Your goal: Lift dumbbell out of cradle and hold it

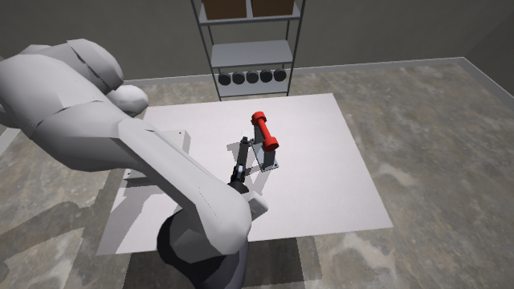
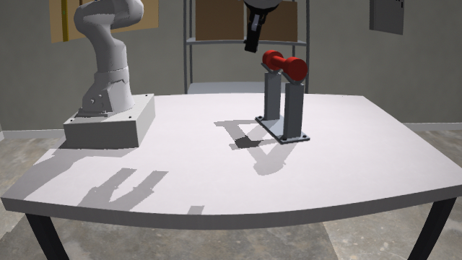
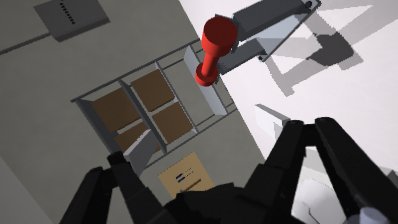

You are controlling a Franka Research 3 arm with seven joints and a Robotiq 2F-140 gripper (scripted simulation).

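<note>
The red dumbbell lies 90 mm ahead of my hand, 180 mm to the left of it and 140 mm below it. From my hand the other things lie so: grey cradle (90 mm ahead, 180 mm to the left, 270 mm below).
</note>
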